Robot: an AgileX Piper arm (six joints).
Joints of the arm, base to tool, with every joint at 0 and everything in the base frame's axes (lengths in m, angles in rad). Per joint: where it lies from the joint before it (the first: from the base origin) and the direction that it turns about. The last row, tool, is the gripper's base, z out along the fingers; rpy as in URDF.
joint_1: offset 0 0 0.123 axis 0 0 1
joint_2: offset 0 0 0 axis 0 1 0
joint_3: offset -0.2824 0 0.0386 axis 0 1 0
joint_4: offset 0.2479 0 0.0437 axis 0.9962 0 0.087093
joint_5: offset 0 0 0 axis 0 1 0
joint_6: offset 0.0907 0 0.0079 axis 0.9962 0 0.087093
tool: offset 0 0 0 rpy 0 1.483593 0
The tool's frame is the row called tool.
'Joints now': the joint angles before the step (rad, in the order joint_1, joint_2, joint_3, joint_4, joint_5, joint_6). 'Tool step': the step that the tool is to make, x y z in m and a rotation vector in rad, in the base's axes. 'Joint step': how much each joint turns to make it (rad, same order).
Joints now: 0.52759 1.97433 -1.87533 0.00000 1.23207 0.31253
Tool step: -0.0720 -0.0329 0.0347 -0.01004 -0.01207 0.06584
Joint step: 0.02248 -0.30054 0.29188 0.00002 0.00345 -0.04583
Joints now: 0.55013 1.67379 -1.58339 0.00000 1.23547 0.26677
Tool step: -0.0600 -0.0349 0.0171 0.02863 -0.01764 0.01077
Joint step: -0.00007 -0.25185 0.21954 0.01901 0.00241 -0.01124
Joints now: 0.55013 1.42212 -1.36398 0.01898 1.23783 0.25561
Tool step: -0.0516 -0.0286 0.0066 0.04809 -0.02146 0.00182
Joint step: 0.00012 -0.21541 0.16564 0.02978 0.00633 0.00013
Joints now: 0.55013 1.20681 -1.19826 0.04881 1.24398 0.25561
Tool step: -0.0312 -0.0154 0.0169 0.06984 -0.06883 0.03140
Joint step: 0.00008 -0.13559 0.03696 0.03667 0.00531 -0.02927
